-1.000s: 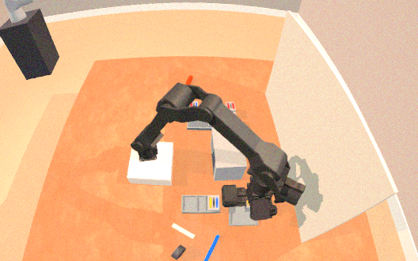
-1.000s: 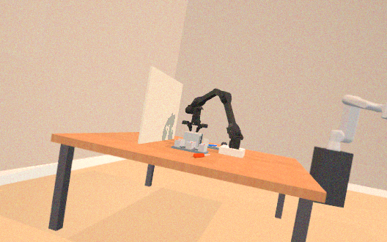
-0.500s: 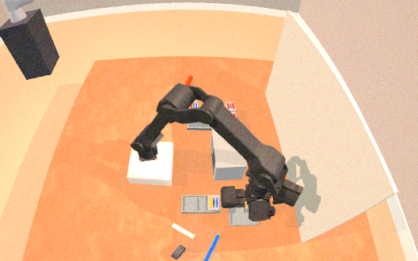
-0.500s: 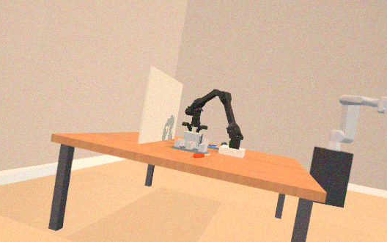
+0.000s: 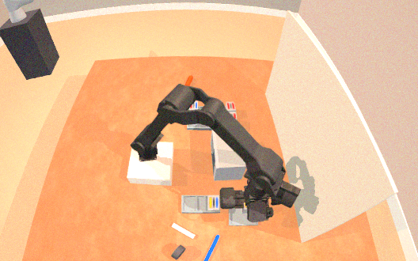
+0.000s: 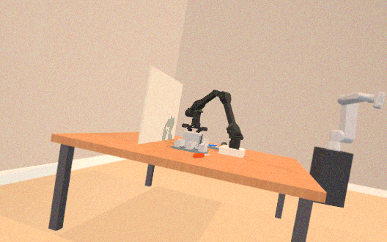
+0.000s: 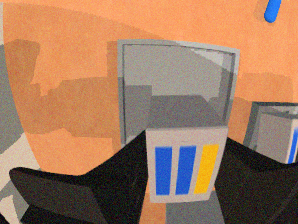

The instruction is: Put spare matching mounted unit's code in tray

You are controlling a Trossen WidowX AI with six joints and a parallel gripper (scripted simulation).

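Now: the grey tray 40 mm below my gripper tip. From my gripper tip the other things lie so: white bar: 210 mm behind, 40 mm to the right, 40 mm below; then mounted unit: 20 mm behind, 210 mm to the left, 10 mm above; then grey rack: 140 mm behind, 40 mm to the left, 30 mm below.
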